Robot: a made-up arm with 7 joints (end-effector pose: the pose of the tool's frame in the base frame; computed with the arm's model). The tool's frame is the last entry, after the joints.
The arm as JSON. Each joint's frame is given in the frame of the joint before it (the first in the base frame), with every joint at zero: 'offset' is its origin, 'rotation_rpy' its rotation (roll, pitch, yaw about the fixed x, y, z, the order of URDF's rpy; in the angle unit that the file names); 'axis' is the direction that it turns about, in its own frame. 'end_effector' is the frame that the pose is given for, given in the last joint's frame.
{
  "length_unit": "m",
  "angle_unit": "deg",
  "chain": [
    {
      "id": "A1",
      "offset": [
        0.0,
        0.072,
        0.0
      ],
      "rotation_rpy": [
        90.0,
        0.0,
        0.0
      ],
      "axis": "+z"
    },
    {
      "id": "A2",
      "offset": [
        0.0,
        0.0,
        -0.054
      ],
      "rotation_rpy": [
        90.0,
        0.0,
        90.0
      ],
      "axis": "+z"
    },
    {
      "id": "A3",
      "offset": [
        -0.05,
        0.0,
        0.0
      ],
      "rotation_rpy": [
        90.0,
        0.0,
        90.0
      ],
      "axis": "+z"
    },
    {
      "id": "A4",
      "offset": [
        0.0,
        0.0,
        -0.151
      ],
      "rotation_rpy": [
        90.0,
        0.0,
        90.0
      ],
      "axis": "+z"
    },
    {
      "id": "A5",
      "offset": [
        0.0,
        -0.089,
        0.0
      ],
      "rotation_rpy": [
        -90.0,
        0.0,
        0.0
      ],
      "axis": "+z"
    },
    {
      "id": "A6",
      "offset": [
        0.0,
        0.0,
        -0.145
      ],
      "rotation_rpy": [
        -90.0,
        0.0,
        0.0
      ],
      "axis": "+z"
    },
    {
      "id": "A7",
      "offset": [
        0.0,
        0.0,
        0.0
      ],
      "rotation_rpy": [
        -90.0,
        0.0,
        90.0
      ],
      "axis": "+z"
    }
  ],
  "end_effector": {
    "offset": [
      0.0,
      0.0,
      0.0
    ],
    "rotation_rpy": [
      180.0,
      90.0,
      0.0
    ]
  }
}
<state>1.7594 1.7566 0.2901 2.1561 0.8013 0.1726 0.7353</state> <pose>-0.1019 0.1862 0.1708 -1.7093 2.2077 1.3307</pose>
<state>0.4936 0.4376 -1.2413 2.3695 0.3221 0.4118 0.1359</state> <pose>0.0918 0.0002 -0.0592 -1.0096 -1.4728 -1.4108</pose>
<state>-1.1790 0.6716 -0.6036 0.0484 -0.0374 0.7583 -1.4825</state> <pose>-0.3147 0.3915 -0.1401 1.3435 0.9553 -2.2727</pose>
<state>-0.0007 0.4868 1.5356 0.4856 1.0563 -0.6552 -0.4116</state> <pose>0.0036 0.4133 -0.3095 1.2399 -1.0605 2.6774</pose>
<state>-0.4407 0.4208 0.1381 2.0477 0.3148 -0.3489 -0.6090</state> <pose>0.1548 0.1904 -0.1545 0.4069 -1.9514 0.4351</pose>
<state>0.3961 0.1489 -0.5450 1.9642 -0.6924 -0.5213 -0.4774</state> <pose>0.2194 0.0317 -0.0456 0.2445 -3.0383 -0.4943</pose>
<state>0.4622 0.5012 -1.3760 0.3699 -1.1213 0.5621 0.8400</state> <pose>0.1964 0.2546 -0.3574 0.8363 0.9486 -1.7078</pose>
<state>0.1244 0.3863 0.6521 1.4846 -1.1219 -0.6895 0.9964</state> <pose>0.2027 0.3404 -0.1274 0.6838 -0.7351 -1.5058</pose>
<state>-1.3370 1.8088 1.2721 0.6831 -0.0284 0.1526 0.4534</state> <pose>0.2312 0.4644 0.0104 1.1186 -0.3311 -0.7403</pose>
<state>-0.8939 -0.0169 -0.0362 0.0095 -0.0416 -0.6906 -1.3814</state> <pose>-0.3376 0.1186 -0.2742 1.3094 0.1308 -0.1676</pose>
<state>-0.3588 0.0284 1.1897 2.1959 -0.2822 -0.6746 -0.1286</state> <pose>0.0453 0.3039 -0.0801 1.7306 -1.9712 -0.2348</pose>
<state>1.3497 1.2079 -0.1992 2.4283 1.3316 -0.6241 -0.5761</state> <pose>0.0689 0.1377 0.1383 0.9058 2.7188 0.2381</pose>
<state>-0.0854 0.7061 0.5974 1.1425 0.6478 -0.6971 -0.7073</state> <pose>0.1626 0.4106 -0.1637 1.1653 -1.9580 1.2019</pose>
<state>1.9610 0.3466 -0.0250 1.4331 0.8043 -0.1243 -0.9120</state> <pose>0.1165 0.1997 0.2984 0.8604 2.5934 -1.2614</pose>
